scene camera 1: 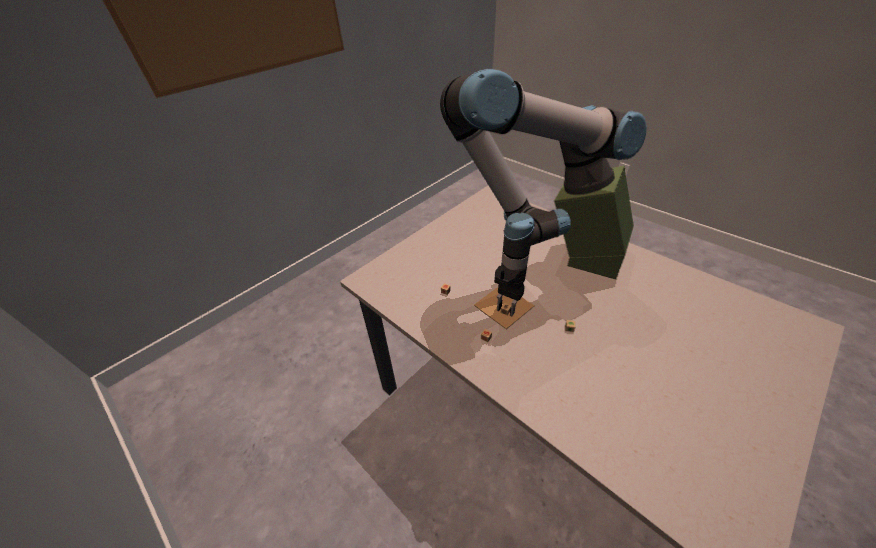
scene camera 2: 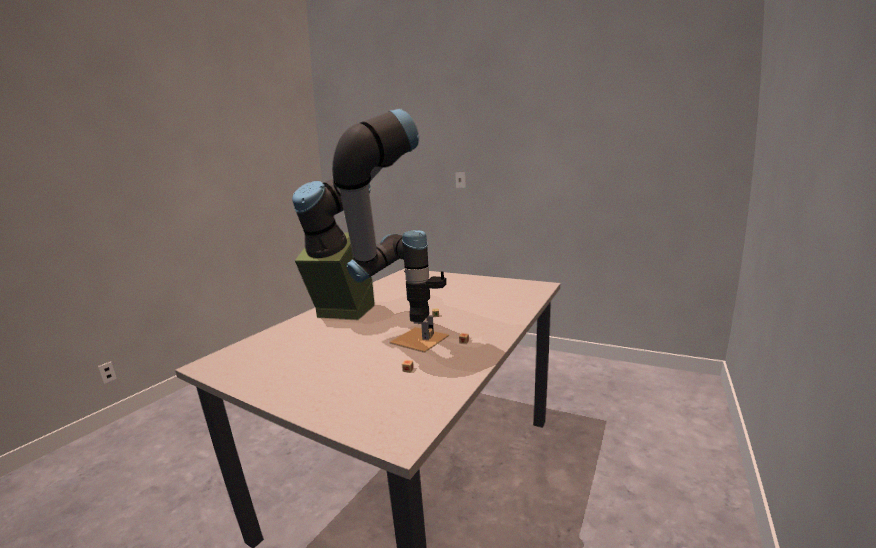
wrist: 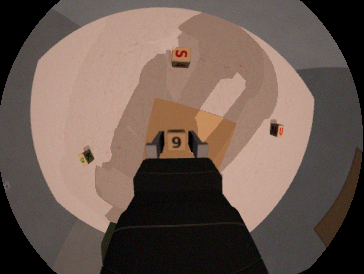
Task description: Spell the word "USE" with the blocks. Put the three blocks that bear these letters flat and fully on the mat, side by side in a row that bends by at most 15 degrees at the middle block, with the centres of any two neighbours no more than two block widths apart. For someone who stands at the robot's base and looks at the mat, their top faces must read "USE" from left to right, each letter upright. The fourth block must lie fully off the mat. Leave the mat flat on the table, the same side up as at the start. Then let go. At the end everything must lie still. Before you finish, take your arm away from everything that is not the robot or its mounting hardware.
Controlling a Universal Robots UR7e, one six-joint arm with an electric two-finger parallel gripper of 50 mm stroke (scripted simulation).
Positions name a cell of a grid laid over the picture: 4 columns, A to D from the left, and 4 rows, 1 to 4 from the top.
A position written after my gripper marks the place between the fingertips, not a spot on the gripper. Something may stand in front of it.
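Mat at (scene camera 1: C3). My gripper (scene camera 2: B3) visible together with the mat (scene camera 2: B3). Both the mat (wrist: C2) and my gripper (wrist: B3) visible from the wrist as well.
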